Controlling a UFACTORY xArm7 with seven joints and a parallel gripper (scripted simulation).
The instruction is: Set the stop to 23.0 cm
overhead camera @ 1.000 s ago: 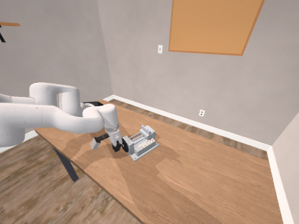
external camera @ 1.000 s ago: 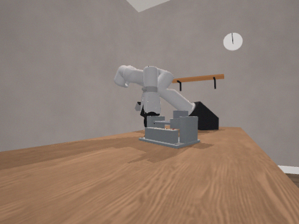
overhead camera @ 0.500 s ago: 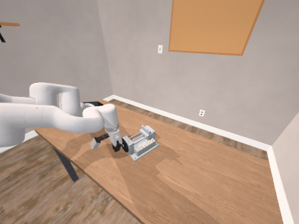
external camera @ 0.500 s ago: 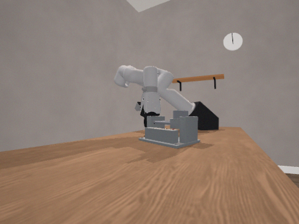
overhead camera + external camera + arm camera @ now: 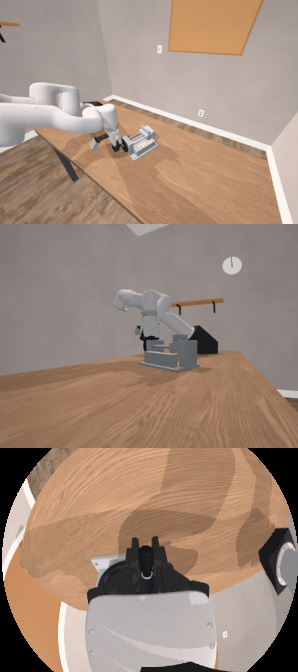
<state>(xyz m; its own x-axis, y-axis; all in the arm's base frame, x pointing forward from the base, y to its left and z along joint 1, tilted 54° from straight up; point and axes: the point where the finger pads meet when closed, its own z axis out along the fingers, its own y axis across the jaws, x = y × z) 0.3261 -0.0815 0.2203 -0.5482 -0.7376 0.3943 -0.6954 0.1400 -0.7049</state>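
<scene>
Now: the handwheel 20 mm ahead of my hand and 20 mm to the left of it. Also, from my hand: sliding stop block: 160 mm ahead, 140 mm to the left, 30 mm above.
</scene>
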